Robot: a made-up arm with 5 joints.
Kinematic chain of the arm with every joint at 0, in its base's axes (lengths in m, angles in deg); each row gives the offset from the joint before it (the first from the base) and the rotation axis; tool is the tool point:
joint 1: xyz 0 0 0.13 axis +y
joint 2: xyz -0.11 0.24 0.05 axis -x
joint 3: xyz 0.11 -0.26 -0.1 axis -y
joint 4: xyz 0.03 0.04 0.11 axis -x
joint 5: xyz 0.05 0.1 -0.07 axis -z
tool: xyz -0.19 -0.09 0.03
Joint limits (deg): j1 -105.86..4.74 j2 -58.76..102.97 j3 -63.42..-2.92 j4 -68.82..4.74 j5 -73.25..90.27
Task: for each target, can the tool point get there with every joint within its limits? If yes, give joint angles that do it. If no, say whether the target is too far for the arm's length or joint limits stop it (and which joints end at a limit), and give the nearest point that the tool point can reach.
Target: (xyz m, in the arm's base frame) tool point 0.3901 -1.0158 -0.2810
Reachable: no: too far | nearest point 0.1144 -0.1097 0.0513 | short by 1.004 m
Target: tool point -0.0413 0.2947 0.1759
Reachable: yes | joints -59.67 37.26 -33.28 -12.76 73.13
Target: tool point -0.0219 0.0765 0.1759
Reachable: yes | joints -26.28 -23.37 -49.74 -32.67 13.77
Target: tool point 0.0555 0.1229 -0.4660
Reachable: no: joint limits stop it (at a limit: joint 1, joint 3, joint 4, joint 5) | nearest point 0.0942 0.1735 -0.1922 | short by 0.281 m
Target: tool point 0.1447 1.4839 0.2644
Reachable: no: too far | nearest point 0.0432 0.5149 0.1979 | short by 0.977 m
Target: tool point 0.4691 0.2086 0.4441
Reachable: no: joint limits stop it (at a limit: joint 3, joint 4, joint 5) | nearest point 0.2980 0.2230 0.3295 | short by 0.206 m
